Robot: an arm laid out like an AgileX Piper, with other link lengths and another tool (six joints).
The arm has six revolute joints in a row. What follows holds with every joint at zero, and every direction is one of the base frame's. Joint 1 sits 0.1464 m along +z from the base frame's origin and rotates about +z. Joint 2 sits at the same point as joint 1 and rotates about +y. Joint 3 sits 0.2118 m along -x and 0.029 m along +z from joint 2 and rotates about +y. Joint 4 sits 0.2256 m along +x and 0.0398 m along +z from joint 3 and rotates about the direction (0.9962, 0, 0.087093). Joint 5 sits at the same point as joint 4 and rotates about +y. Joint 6 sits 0.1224 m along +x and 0.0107 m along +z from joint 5 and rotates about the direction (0.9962, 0, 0.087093). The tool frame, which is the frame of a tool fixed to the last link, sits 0.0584 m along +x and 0.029 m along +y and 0.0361 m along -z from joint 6; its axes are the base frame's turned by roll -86.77, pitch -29.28 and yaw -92.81 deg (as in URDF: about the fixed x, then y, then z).
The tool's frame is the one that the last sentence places.
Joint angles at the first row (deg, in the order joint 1, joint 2, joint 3, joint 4, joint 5, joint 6):
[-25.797, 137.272, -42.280, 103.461, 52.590, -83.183]
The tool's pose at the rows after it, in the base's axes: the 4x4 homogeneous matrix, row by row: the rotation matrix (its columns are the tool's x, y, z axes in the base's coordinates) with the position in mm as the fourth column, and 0 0 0 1 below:
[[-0.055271, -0.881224, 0.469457, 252.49], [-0.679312, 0.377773, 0.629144, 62.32], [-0.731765, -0.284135, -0.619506, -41.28], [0, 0, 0, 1]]
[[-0.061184, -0.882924, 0.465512, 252.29], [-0.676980, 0.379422, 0.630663, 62.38], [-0.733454, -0.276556, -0.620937, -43.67], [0, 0, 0, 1]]
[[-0.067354, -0.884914, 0.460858, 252.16], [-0.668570, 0.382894, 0.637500, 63.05], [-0.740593, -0.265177, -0.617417, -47.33], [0, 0, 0, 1]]
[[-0.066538, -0.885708, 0.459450, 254.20], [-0.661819, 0.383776, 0.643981, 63.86], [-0.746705, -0.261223, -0.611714, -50.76], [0, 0, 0, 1]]
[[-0.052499, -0.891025, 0.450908, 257.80], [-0.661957, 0.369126, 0.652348, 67.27], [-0.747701, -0.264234, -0.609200, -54.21], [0, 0, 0, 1]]
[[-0.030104, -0.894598, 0.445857, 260.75], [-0.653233, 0.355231, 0.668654, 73.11], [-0.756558, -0.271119, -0.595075, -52.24], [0, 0, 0, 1]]
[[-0.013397, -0.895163, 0.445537, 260.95], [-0.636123, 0.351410, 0.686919, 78.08], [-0.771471, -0.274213, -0.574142, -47.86], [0, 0, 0, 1]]
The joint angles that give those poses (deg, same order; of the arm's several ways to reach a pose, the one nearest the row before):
[-25.796, 137.508, -43.057, 103.461, 52.533, -82.949]
[-25.796, 138.222, -43.466, 103.405, 52.479, -82.775]
[-25.797, 139.682, -44.301, 103.309, 52.840, -82.576]
[-25.520, 141.170, -45.590, 103.361, 53.282, -82.375]
[-24.286, 142.434, -47.361, 103.361, 53.356, -81.926]
[-22.849, 142.770, -48.321, 103.360, 54.233, -81.363]
[-22.097, 142.767, -48.314, 103.359, 55.704, -81.144]

